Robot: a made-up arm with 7 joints.
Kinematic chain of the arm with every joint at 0, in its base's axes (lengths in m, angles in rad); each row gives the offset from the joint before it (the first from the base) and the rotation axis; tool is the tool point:
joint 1: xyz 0 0 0.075 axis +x
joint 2: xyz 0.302 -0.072 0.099 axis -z
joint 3: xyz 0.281 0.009 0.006 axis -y
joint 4: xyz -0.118 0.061 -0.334 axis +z
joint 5: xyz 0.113 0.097 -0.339 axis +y
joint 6: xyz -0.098 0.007 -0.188 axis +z
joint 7: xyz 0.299 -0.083 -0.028 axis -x
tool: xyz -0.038 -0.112 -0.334
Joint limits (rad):
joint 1: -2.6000..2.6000
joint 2: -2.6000..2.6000
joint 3: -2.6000..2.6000
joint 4: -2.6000..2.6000
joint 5: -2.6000..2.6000
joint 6: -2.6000..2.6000
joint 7: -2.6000..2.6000
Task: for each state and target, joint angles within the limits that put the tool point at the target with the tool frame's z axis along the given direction. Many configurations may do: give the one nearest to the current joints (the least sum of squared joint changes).
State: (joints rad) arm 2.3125 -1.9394 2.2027 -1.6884 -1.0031 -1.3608 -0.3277
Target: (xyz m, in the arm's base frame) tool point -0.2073 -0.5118 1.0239 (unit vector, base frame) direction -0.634 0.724 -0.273
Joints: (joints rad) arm 2.1067 -2.4645 1.5240 -1.4057 -1.1327 -1.0094 -0.6635
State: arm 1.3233 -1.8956 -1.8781 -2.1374 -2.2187 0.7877 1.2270
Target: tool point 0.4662 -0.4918 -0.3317 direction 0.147 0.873 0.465
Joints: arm 1.7486 -2.2605 -1.3967 -2.1262 -1.8062 -0.0332 1.3279
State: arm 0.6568 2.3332 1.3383 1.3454 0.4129 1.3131 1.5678
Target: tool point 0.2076 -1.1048 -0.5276 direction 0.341 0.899 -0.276
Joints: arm 0.0800 2.0647 0.7086 0.8231 0.3735 0.9183 1.5139
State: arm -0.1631 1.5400 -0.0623 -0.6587 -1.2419 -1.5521 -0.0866
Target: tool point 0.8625 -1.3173 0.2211 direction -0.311 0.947 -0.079
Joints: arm -0.7688 0.8328 0.7933 -0.4740 -0.8701 -1.2630 0.6783
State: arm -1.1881 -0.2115 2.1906 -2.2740 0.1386 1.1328 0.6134
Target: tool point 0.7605 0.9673 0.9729 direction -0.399 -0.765 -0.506
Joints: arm -1.2986 0.6778 2.6000 -2.0552 0.9185 1.5893 0.8763
